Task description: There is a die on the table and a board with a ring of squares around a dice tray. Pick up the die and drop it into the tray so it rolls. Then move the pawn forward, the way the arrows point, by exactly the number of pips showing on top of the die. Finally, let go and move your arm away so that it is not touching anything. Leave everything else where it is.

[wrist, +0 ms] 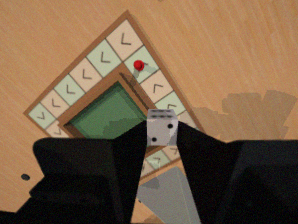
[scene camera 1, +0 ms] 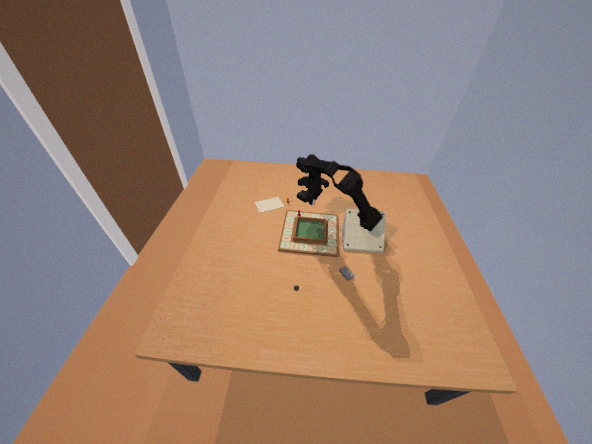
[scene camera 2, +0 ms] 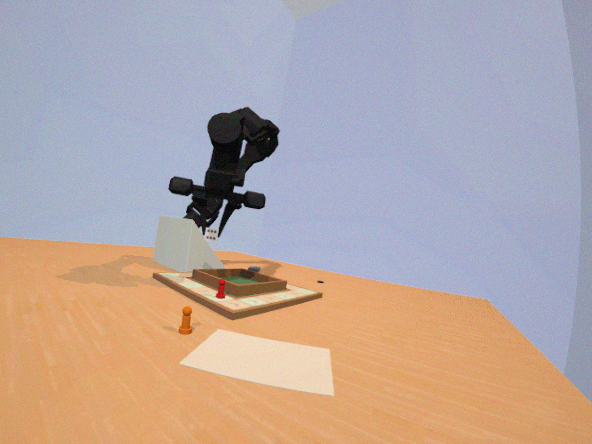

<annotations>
my gripper: holds a white die (wrist: 162, 124)
</annotations>
